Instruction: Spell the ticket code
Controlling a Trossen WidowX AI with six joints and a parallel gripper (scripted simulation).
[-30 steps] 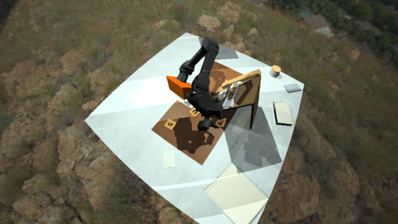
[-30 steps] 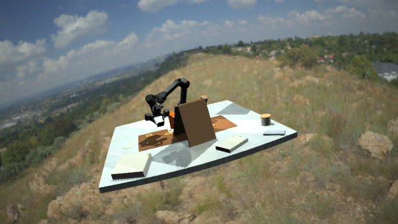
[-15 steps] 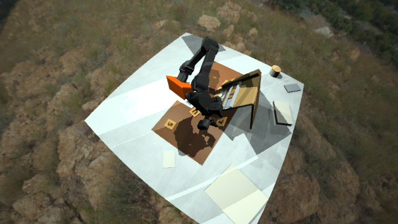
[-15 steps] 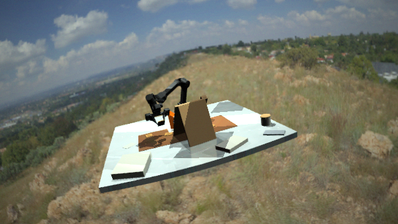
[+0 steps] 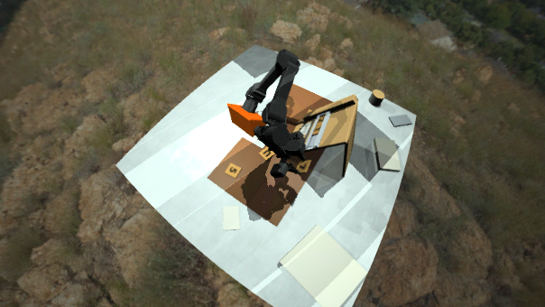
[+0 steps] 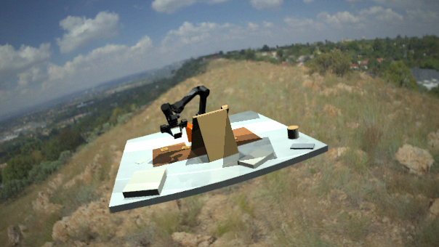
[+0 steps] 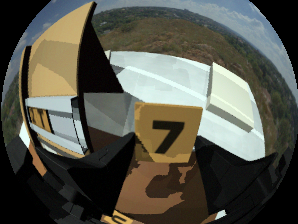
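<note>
Right now the ticket is 20 cm to the left of my gripper tip, 13 cm behind it and 8 cm below it. Also, from my gripper tip: cream block 43 cm to the left, 26 cm ahead, 15 cm below; brown mat 22 cm behind, 16 cm below, 14 cm to the left; pale card 31 cm to the right, 16 cm below, 10 cm behind.
</note>
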